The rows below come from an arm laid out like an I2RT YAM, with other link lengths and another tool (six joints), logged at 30 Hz.
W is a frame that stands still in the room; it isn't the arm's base.
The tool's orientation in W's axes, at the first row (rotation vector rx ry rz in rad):
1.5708, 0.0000, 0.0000
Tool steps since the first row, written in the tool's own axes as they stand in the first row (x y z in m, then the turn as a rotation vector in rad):
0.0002, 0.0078, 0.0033, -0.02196, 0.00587, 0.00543
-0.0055, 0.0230, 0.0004, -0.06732, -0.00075, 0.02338
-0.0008, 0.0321, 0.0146, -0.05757, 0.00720, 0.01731
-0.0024, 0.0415, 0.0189, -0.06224, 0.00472, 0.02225
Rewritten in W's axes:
0.0002, -0.0033, 0.0078, -0.02196, -0.00543, 0.00587
-0.0055, -0.0004, 0.0230, -0.06732, -0.02338, -0.00075
-0.0008, -0.0146, 0.0321, -0.05757, -0.01731, 0.00720
-0.0024, -0.0189, 0.0415, -0.06224, -0.02225, 0.00472

